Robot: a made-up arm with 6 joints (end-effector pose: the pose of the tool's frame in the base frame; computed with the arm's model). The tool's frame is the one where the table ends.
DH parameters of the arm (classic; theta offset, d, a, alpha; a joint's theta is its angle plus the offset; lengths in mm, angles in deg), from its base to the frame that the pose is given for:
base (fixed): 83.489 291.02 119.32 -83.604
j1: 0 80.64 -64.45 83.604
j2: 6.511 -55.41 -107.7 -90
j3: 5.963 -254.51 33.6 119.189
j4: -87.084 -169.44 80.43 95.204
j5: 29.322 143.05 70.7 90
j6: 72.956 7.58 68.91 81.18
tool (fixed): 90.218 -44.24 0 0
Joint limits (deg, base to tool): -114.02..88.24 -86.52..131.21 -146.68..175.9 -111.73..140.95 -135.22..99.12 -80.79..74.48
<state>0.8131 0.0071 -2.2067 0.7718 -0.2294 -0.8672</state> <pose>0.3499 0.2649 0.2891 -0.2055 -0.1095 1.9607</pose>
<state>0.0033 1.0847 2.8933 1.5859 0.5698 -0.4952</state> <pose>0.3811 0.2676 0.4221 2.5462 -1.1185 0.3912</pose>
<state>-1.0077 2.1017 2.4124 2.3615 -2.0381 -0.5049</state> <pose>0.2471 0.2420 0.6133 0.8210 -1.9810 1.4464</pose>
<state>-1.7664 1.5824 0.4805 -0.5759 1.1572 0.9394</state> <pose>0.2630 0.1329 0.3987 1.4120 -0.8569 0.5777</pose>
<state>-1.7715 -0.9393 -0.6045 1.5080 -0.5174 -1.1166</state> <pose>0.3459 0.2326 0.1280 0.0552 -0.9590 0.9084</pose>
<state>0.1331 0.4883 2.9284 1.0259 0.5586 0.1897</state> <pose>0.3407 0.1418 0.4906 -2.5334 1.0285 -1.3297</pose>
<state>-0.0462 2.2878 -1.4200 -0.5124 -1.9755 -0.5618</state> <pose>-0.1973 0.1074 -0.0075 0.7906 -0.6176 -0.2364</pose>
